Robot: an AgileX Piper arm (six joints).
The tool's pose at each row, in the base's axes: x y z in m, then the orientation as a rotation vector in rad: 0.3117 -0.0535 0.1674 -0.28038 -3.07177 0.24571; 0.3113 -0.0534 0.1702 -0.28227 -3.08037 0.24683; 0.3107 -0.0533 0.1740 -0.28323 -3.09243 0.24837; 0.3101 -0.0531 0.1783 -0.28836 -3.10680 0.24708; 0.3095 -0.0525 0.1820 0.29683 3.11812 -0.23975; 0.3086 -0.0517 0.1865 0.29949 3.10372 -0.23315; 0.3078 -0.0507 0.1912 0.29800 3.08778 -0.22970; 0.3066 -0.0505 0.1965 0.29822 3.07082 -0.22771; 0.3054 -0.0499 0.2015 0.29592 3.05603 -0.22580; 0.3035 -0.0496 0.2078 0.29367 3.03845 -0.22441; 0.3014 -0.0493 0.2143 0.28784 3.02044 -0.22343; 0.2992 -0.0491 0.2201 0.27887 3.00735 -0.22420; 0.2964 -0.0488 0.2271 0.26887 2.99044 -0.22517; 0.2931 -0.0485 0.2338 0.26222 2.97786 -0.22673; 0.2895 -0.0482 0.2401 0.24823 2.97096 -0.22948; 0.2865 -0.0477 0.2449 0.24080 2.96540 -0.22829
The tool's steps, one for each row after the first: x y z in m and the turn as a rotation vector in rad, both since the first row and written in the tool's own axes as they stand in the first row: 0.0005 -0.0004 -0.0028 -0.00054 -0.00870 0.00141; 0.0012 -0.0011 -0.0065 -0.00127 -0.02083 0.00230; 0.0020 -0.0017 -0.0107 -0.00421 -0.03502 0.00584; 0.0028 -0.0018 -0.0144 -0.01060 -0.04597 0.01135; 0.0040 -0.0019 -0.0189 -0.01546 -0.05988 0.01498; 0.0051 -0.0018 -0.0237 -0.01837 -0.07585 0.01626; 0.0065 -0.0027 -0.0288 -0.02040 -0.09255 0.01879; 0.0080 -0.0031 -0.0338 -0.02228 -0.10748 0.01941; 0.0101 -0.0042 -0.0399 -0.02394 -0.12515 0.02047; 0.0124 -0.0053 -0.0463 -0.02532 -0.14376 0.01928; 0.0148 -0.0065 -0.0519 -0.02531 -0.15795 0.01534; 0.0178 -0.0078 -0.0587 -0.02531 -0.17604 0.01122; 0.0214 -0.0092 -0.0651 -0.02473 -0.18936 0.00864; 0.0251 -0.0105 -0.0712 -0.02306 -0.19806 0.00044; 0.0283 -0.0113 -0.0758 -0.02402 -0.20458 -0.00370
